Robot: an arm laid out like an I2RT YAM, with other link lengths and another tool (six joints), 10 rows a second.
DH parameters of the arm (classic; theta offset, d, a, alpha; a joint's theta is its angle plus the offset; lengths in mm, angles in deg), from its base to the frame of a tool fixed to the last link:
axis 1: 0 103.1 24.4 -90
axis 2: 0 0 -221.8 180
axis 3: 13.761 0 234.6 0
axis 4: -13.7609 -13.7 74 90
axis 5: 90 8.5 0 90
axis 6: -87.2 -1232 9.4 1.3
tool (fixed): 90 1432.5 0 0
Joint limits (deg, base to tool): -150..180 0..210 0..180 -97..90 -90..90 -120..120
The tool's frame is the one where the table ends.
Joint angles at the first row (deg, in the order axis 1, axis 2, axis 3, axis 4, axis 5, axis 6):
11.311, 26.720, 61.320, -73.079, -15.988, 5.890
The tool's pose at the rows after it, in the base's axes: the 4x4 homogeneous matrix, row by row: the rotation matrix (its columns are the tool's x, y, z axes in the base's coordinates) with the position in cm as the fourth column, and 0 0 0 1 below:
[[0.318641 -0.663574 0.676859 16.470], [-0.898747 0.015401 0.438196 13.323], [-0.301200 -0.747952 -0.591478 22.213], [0 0 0 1]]
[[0.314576 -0.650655 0.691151 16.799], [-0.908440 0.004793 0.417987 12.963], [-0.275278 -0.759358 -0.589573 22.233], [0 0 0 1]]
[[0.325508 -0.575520 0.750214 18.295], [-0.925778 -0.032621 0.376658 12.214], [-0.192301 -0.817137 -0.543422 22.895], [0 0 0 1]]
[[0.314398 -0.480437 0.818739 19.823], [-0.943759 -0.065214 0.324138 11.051], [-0.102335 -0.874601 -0.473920 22.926], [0 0 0 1]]
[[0.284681 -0.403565 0.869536 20.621], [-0.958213 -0.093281 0.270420 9.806], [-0.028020 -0.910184 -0.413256 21.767], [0 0 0 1]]
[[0.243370 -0.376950 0.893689 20.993], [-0.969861 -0.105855 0.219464 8.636], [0.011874 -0.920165 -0.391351 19.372], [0 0 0 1]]
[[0.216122 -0.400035 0.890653 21.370], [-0.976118 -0.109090 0.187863 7.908], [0.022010 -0.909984 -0.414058 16.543], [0 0 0 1]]
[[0.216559 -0.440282 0.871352 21.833], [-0.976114 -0.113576 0.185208 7.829], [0.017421 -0.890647 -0.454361 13.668], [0 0 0 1]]
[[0.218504 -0.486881 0.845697 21.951], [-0.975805 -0.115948 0.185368 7.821], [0.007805 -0.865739 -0.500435 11.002], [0 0 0 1]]
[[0.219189 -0.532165 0.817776 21.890], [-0.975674 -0.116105 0.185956 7.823], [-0.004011 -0.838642 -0.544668 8.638], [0 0 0 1]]
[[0.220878 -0.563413 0.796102 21.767], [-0.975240 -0.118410 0.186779 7.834], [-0.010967 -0.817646 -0.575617 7.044], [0 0 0 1]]
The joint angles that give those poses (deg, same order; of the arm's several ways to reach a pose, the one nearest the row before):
11.305, 26.721, 61.321, -73.080, -15.993, 5.886
11.308, 26.719, 61.318, -72.598, -14.635, 5.058
10.089, 25.867, 59.876, -68.138, -12.555, 1.236
6.924, 21.934, 54.894, -62.039, -11.590, -3.199
3.785, 15.222, 47.505, -57.212, -10.968, -6.680
0.821, 8.033, 39.704, -55.112, -10.633, -8.666
-1.014, 3.858, 33.582, -54.586, -10.456, -9.583
-1.211, 2.262, 28.208, -53.430, -10.457, -9.977
-1.211, 1.368, 23.988, -53.187, -10.435, -10.173
-1.210, 0.974, 20.557, -53.209, -10.434, -10.238
-1.214, 0.972, 18.372, -53.234, -10.459, -10.415

